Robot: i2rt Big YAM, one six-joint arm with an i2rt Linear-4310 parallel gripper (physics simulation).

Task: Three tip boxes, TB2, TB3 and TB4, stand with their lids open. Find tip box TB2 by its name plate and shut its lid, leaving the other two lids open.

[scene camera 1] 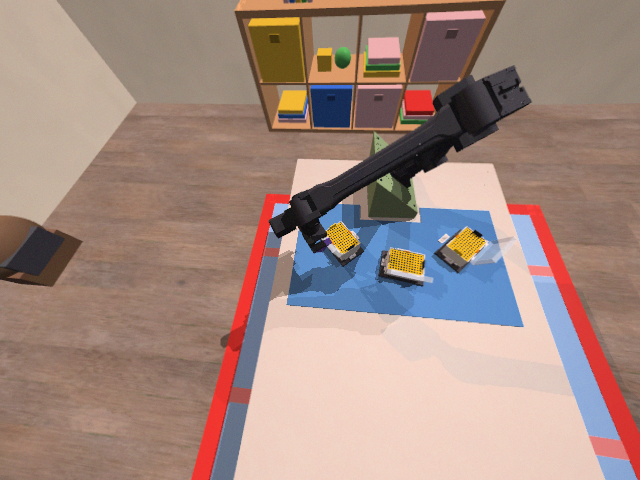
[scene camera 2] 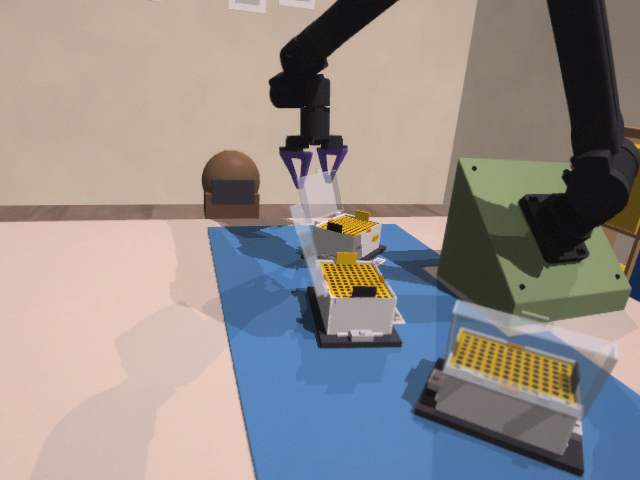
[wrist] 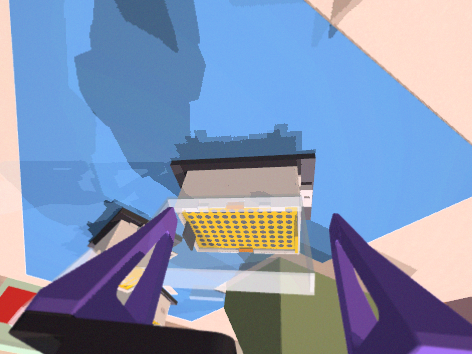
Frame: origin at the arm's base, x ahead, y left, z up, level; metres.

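Seen in the pictures: gripper, between the fingertips: (scene camera 1: pixel 315 240) (scene camera 2: pixel 314 186) (wrist: pixel 250 216); arm's base, origin of its link: (scene camera 1: pixel 398 173) (scene camera 2: pixel 550 229).
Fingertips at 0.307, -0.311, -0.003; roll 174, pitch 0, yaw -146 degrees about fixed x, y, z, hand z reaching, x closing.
Offsets run from my fingertips to a thing's top centre, as dx, dy, dz. Level surfaces: height alone.
Three white tip boxes with yellow racks stand on dark bases, their clear lids open: the left one @(-0.049, +0.101, -0.047) (scene camera 1: pixel 342 238) (scene camera 2: pixel 336 242) (wrist: pixel 240 182), the middle one (scene camera 1: pixel 406 261) (scene camera 2: pixel 359 315) and the right one (scene camera 1: pixel 466 245) (scene camera 2: pixel 501 408). The name plates are too small or turned away to read, so I cannot tell which box is TB2. My gripper (scene camera 1: pixel 321 247) (scene camera 2: pixel 315 183) (wrist: pixel 250 216) is open and empty, pointing down at the left box's raised lid @(-0.001, +0.041, +0.042) (scene camera 2: pixel 320 195) (wrist: pixel 265 280). Its purple fingertips are level with the lid's upper edge in scene camera 2; contact cannot be told.
The boxes stand on a blue mat @(dz -0.113) (scene camera 1: pixel 465 304) (scene camera 2: pixel 279 413) (wrist: pixel 380 125). The green wedge-shaped arm mount (scene camera 1: pixel 385 204) (scene camera 2: pixel 485 248) (wrist: pixel 295 305) is behind them. A shelf unit (scene camera 1: pixel 307 82) stands beyond the table, and a brown rounded object (scene camera 1: pixel 67 253) (scene camera 2: pixel 230 170) stands off to one side.
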